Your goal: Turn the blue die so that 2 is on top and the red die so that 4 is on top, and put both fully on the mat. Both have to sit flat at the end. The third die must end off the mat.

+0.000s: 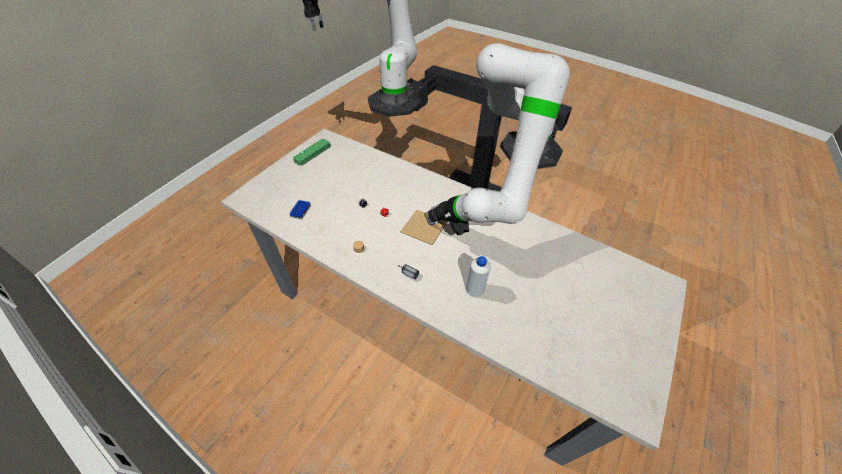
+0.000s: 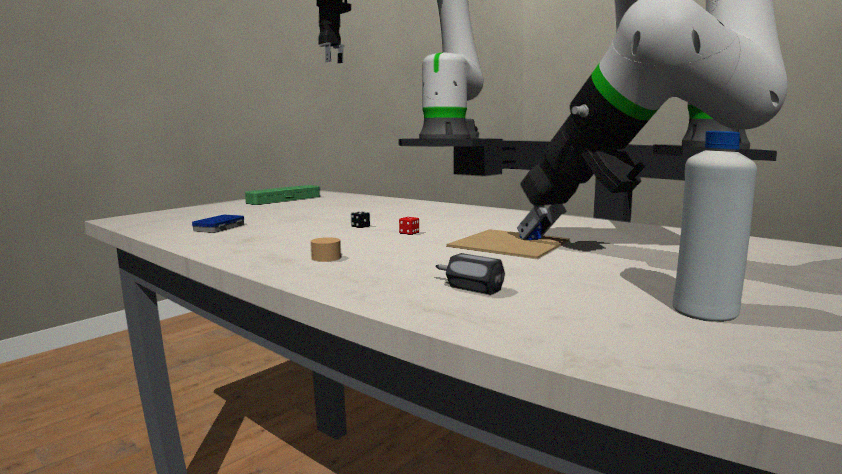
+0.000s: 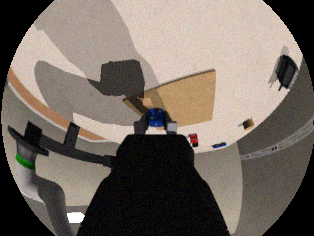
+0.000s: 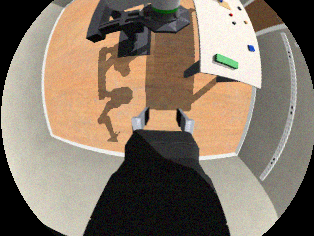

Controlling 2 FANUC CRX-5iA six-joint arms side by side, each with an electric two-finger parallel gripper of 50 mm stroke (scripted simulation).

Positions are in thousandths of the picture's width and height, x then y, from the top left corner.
A white bottle shows in image 1 (569,571) and in image 2 (855,398); in image 3 it is out of frame, in image 4 it is out of frame.
